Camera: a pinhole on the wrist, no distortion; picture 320 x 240 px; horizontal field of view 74.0 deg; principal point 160.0 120.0 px. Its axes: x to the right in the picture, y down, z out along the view. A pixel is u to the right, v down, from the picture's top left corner.
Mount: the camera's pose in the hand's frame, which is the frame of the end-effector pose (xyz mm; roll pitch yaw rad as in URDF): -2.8 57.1 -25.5 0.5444 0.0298 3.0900
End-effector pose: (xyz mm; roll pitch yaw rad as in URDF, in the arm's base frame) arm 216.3 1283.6 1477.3 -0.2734 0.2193 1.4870
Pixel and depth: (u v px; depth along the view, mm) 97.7 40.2 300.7
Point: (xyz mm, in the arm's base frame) -114.4 1420.8 1542.0
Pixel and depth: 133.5 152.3 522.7
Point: -143.5 1453.4 1833.5
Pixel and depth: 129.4 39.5 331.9
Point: -150.6 1387.4 1560.6
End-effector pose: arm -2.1 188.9 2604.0 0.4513 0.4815 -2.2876
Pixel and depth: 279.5 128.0 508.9
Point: 92.9 133.3 3189.2
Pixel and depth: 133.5 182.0 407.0
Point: -169.0 28.6 2955.8
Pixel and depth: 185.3 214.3 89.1
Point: 2.6 145.3 2694.8
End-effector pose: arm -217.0 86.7 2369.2 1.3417 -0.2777 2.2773
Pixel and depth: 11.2 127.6 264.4
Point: -165.7 281.3 2630.5
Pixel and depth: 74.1 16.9 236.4
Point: -185.4 134.3 2678.2
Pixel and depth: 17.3 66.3 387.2
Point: -176.0 317.9 2806.0
